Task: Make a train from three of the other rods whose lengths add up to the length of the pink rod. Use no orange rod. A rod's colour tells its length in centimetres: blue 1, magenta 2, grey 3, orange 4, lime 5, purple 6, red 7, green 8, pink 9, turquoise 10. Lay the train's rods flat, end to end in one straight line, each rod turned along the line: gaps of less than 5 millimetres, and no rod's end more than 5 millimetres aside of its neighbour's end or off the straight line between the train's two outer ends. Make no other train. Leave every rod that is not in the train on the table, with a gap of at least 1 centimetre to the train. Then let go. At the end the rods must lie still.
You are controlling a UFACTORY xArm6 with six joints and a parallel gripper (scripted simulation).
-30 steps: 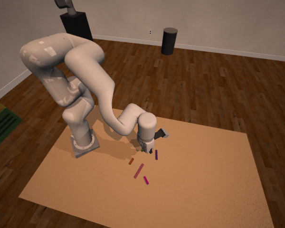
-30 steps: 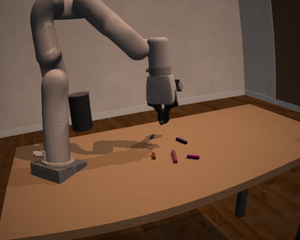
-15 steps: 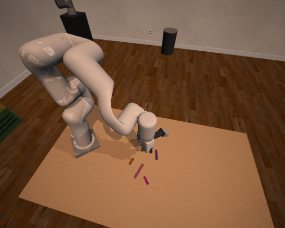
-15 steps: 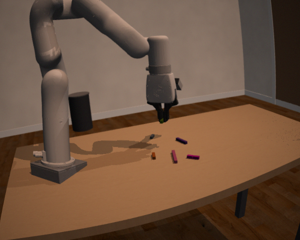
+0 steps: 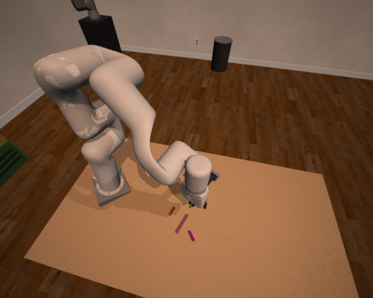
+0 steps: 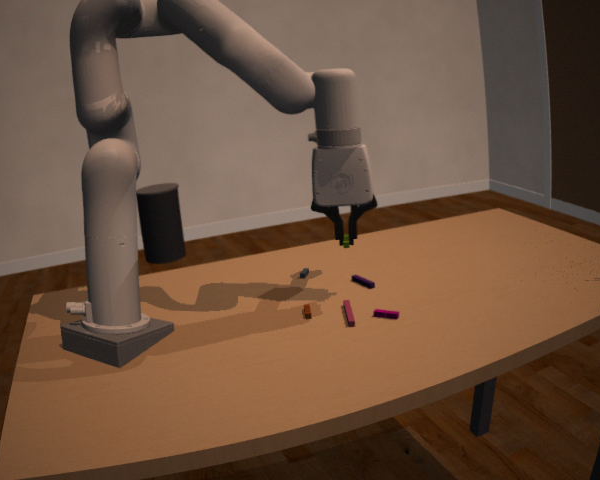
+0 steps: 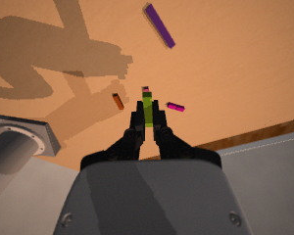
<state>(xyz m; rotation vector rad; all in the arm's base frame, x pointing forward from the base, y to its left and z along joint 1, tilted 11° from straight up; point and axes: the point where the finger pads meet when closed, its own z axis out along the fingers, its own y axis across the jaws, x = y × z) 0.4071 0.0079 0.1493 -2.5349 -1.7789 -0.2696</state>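
Right now the pink rod is 20 mm behind my hand, 70 mm to the right of it and 120 mm below it. Round my hand: purple rod 50 mm ahead, 50 mm to the left, 120 mm below; orange rod 90 mm behind, 40 mm to the right, 120 mm below; lime rod 20 mm below.
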